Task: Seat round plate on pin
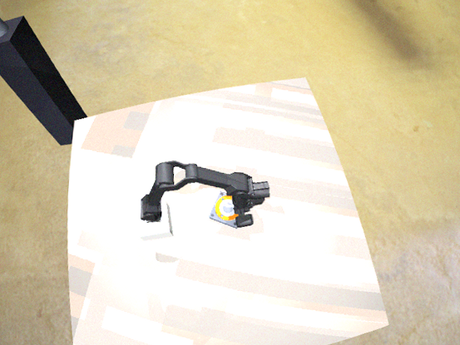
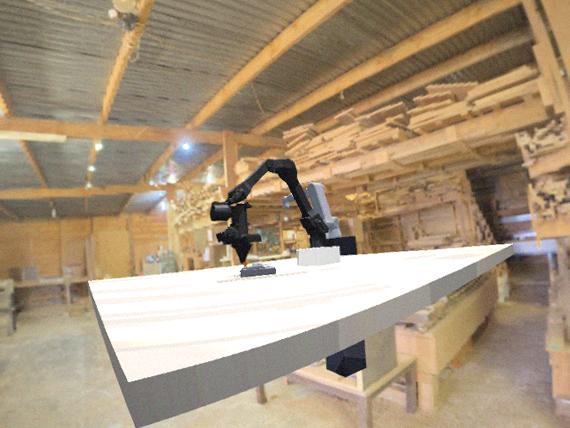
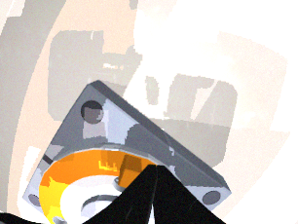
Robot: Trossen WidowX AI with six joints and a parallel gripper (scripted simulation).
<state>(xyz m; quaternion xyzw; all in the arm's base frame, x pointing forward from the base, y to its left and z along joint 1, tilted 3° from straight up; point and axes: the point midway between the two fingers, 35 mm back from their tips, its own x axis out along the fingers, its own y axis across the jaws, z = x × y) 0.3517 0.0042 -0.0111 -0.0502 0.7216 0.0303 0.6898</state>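
Now: gripper tip 5 cm past the square grey base, 2 cm to the right of it and 2 cm above it.
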